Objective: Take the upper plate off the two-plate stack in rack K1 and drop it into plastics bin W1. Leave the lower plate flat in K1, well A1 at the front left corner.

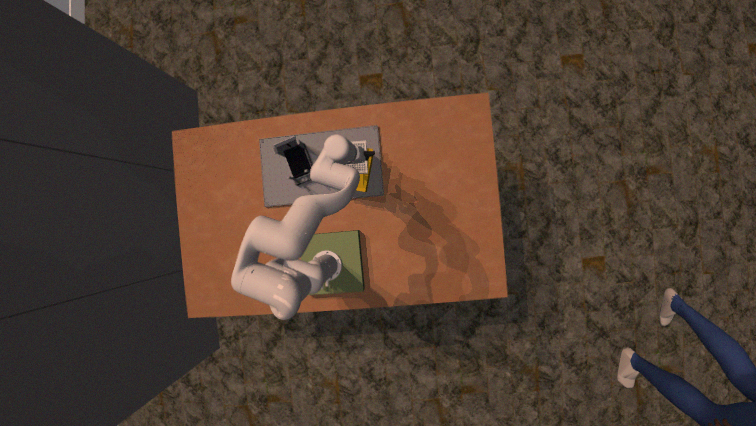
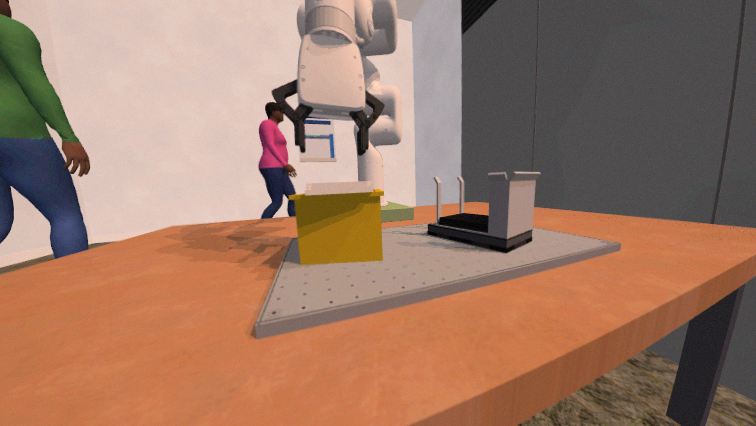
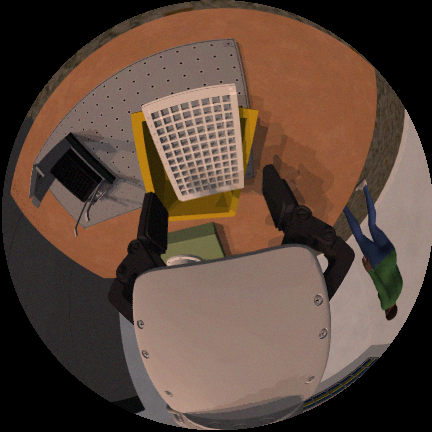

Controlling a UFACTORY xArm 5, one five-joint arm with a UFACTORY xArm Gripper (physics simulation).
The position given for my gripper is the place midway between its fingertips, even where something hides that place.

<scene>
I see my gripper [image 2: 333, 152], a white gridded plate [image 2: 361, 186] and a black gridded plate [image 2: 475, 222].
The white gridded plate shows as well in image 3 [image 3: 196, 132]. The black gridded plate is seen too in image 3 [image 3: 70, 170]. My gripper is seen too in image 3 [image 3: 209, 188].
</scene>
